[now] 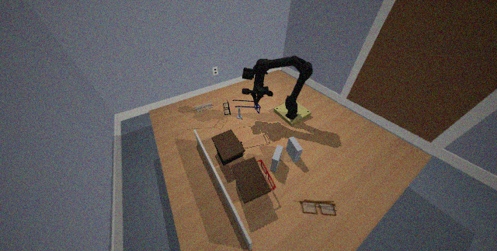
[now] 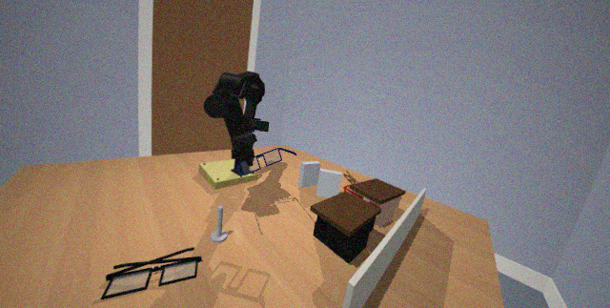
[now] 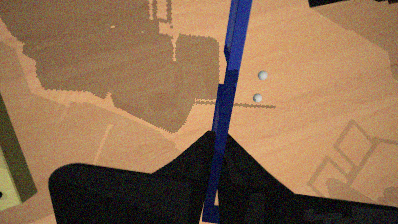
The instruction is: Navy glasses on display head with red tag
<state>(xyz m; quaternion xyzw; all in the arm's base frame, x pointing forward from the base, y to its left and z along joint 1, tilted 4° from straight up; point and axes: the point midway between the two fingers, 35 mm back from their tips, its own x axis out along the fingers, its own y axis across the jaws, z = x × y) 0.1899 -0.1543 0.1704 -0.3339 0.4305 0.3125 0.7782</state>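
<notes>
Right now the dark head is 270 mm ahead of my gripper tip, 100 mm below it and 80 mm to the left of it. From my gripper tip the other things lie so: grey post 130 mm below, 120 mm to the right, 40 mm ahead; then long white panel 430 mm ahead, 160 mm to the left, 100 mm below; then pale head 310 mm ahead, 300 mm to the left, 100 mm below.
</notes>
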